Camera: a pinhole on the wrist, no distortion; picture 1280 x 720 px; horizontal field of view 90.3 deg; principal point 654.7 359.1 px. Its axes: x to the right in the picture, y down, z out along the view. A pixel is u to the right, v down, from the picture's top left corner.
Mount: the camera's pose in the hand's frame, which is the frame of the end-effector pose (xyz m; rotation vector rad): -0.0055 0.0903 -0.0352 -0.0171 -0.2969 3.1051
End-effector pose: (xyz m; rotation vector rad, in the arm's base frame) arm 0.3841 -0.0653 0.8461 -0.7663 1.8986 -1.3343
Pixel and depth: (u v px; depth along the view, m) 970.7 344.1 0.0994
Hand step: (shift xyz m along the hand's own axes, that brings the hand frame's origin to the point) -0.0561 0.0749 0.0624
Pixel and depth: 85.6 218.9 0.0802
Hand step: 0.0655 0.0908 0.0475
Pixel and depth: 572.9 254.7 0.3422
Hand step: 0.0352 0.0796 0.3118
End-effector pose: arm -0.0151 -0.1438 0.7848 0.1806 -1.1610 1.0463
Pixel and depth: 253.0 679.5 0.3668
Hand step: 0.2172 -0.1657 0.2920
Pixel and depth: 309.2 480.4 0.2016
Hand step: 0.1004 0.0119 0.1564
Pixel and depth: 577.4 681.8 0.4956
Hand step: 0.0429 -0.2515 0.4043
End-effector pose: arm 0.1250 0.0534 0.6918 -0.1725 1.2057 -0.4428
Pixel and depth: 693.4 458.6 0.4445
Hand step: -0.0398 -0.0614 0.3878
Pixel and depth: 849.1 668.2 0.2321
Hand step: -0.0818 -0.0626 0.1707
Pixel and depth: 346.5 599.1 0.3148
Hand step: 0.1402 -0.0893 0.2527
